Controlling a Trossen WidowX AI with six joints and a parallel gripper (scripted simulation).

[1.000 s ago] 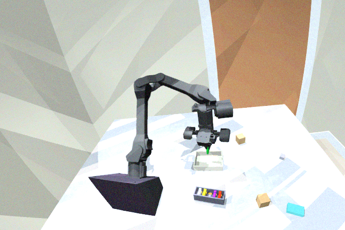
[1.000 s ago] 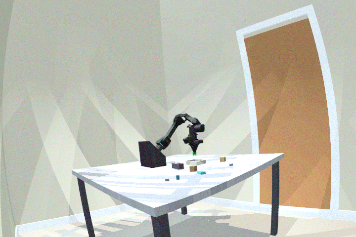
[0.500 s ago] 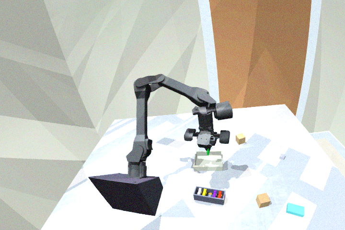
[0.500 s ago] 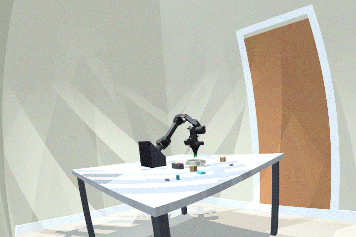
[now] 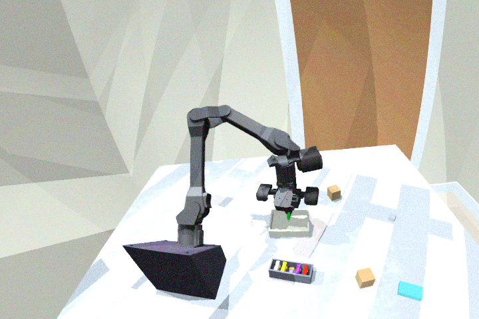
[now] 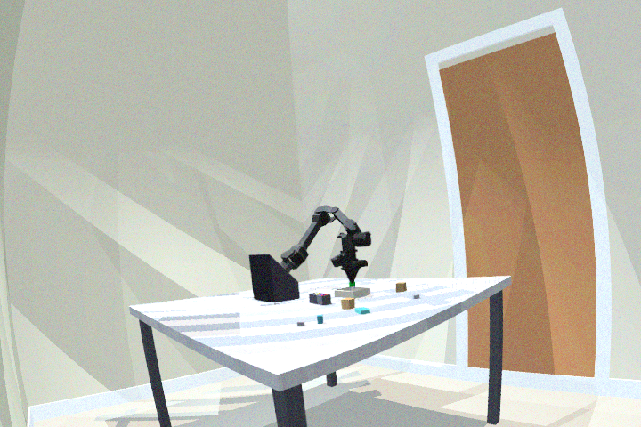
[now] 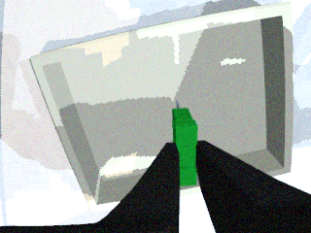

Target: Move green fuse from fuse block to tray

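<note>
My gripper tip is 10 mm above the green fuse. From my gripper tip the other things lie so: cyan block 330 mm ahead, 240 mm to the right, 50 mm below; then tan cube 220 mm ahead, 210 mm to the right, 40 mm below; then pale tray 50 mm below.
</note>
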